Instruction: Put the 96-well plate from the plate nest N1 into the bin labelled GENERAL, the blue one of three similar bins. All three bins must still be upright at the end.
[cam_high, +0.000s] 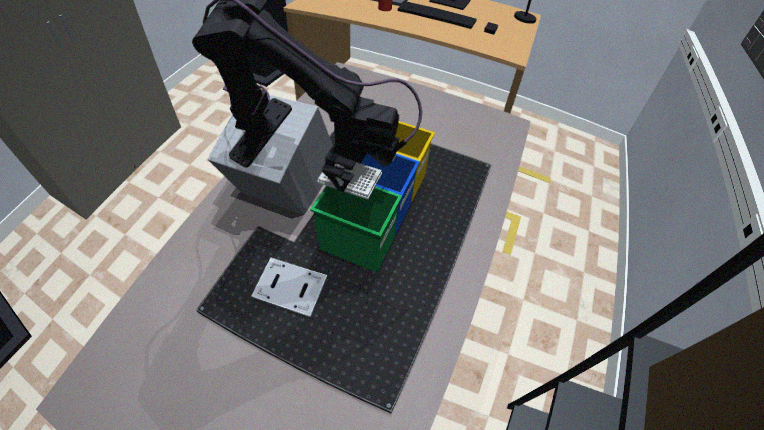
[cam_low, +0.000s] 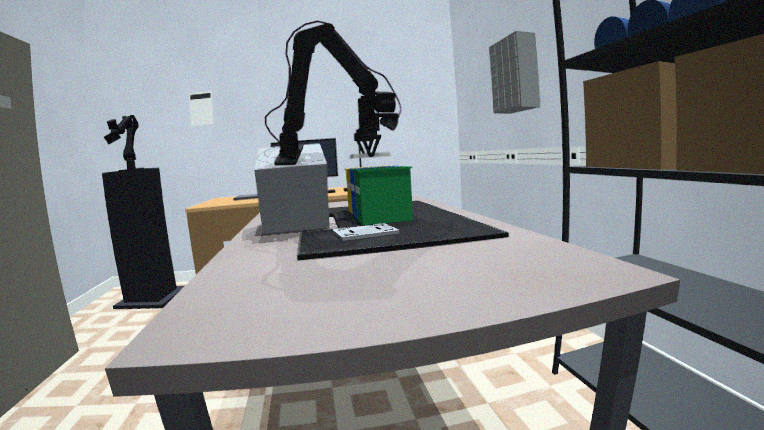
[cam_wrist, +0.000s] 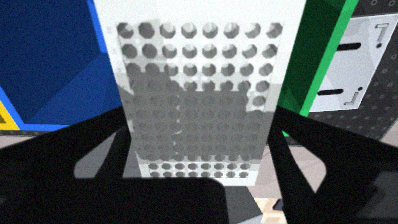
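The blue bin is 140 mm below my hand, 100 mm to the left of it and 20 mm ahead of it. Round my hand: white 96-well plate (right at my hand); then yellow bin (230 mm to the left, 140 mm below); then green bin (140 mm below, 40 mm ahead, 30 mm to the right).
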